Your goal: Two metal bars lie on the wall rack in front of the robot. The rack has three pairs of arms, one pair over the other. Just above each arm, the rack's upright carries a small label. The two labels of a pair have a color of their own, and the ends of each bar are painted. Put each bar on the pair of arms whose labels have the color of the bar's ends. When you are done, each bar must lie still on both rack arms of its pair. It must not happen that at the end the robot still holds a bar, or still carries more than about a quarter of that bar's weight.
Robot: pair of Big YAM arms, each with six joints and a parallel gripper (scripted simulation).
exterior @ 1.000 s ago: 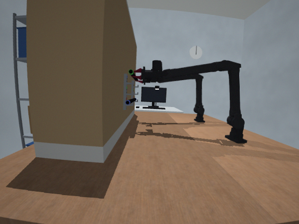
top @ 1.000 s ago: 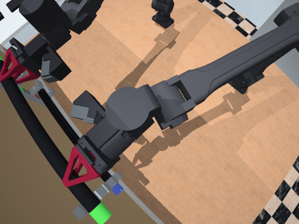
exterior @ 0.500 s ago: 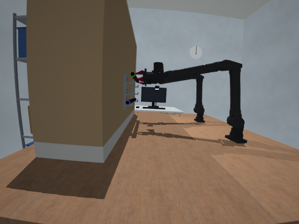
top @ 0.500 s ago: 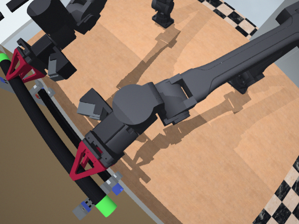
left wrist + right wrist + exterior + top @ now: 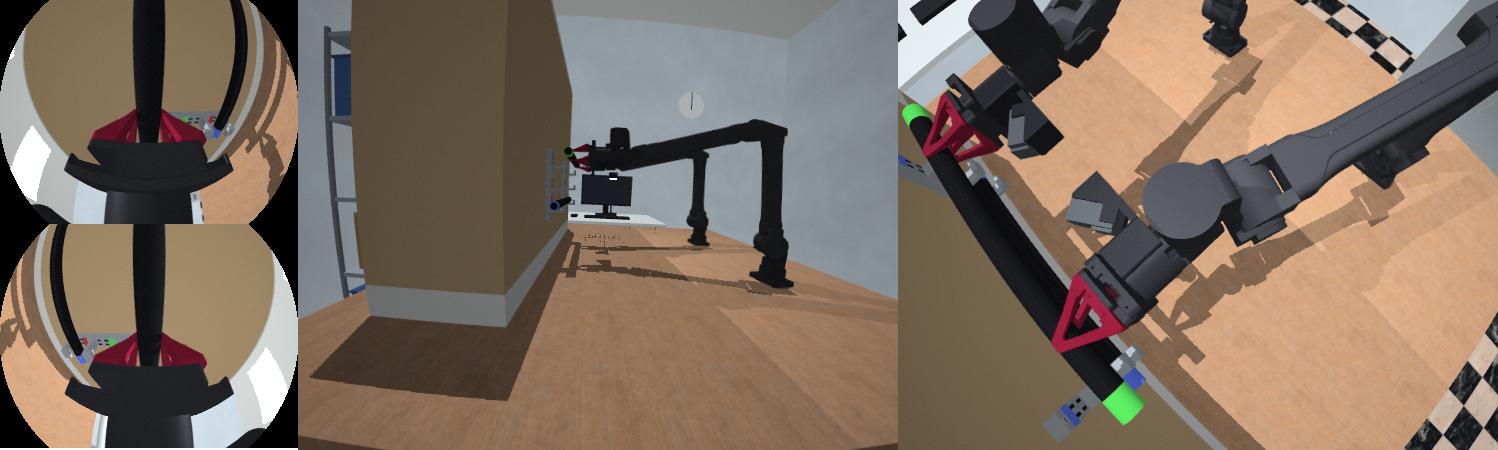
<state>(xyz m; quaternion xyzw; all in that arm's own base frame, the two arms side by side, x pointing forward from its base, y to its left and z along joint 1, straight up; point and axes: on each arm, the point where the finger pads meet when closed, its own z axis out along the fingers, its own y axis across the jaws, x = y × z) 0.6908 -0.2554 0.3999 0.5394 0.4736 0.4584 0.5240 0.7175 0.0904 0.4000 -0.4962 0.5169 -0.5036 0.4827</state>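
Now: the green-ended bar 15 cm to the right of my left hand. Round my left hand: brown wall 22 cm ahead, 13 cm to the right, 5 cm above; blue-ended bar 4 cm ahead, 15 cm to the right, 18 cm below.
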